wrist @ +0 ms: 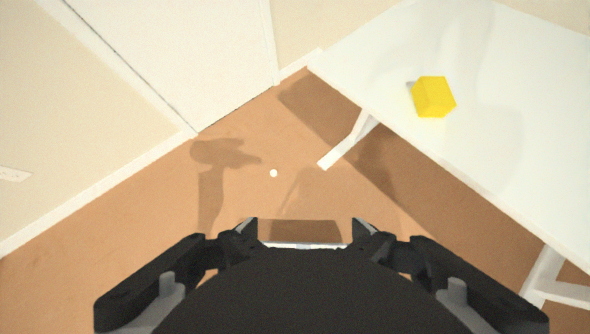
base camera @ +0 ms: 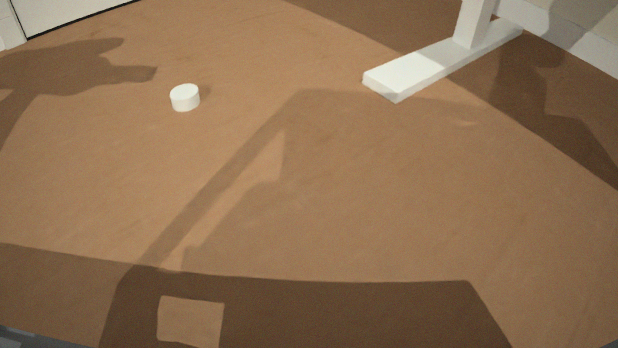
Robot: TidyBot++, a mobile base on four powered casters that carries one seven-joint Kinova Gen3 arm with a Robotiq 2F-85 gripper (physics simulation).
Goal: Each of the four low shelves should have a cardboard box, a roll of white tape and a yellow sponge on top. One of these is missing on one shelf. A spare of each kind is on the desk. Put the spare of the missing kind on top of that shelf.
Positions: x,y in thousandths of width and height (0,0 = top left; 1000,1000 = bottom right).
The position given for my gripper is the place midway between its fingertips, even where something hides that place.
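Observation:
My gripper (wrist: 516,681) is there to see, and so are a white desk (wrist: 867,415), a white door (wrist: 331,208) and a yellow sponge (wrist: 733,289). There's a roll of white tape (base camera: 300,280) as well.

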